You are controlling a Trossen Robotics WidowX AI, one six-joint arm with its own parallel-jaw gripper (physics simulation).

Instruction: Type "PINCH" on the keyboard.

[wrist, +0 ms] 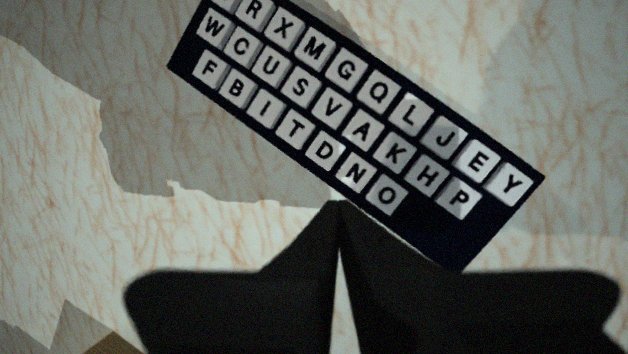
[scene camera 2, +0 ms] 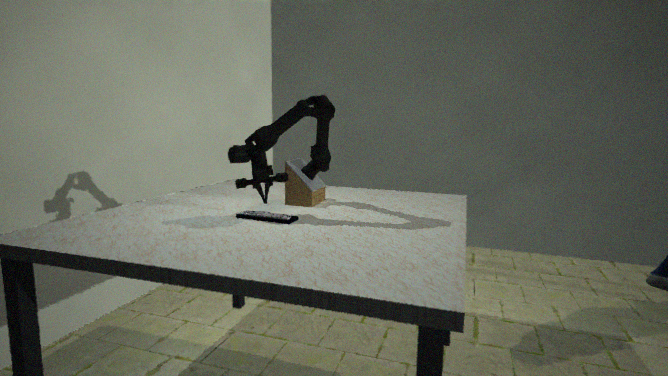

Labels:
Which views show the gripper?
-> The wrist view and scene camera 2: all of them.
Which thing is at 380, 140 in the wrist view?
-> A dark keyboard.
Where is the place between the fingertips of the gripper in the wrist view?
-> At 337, 209

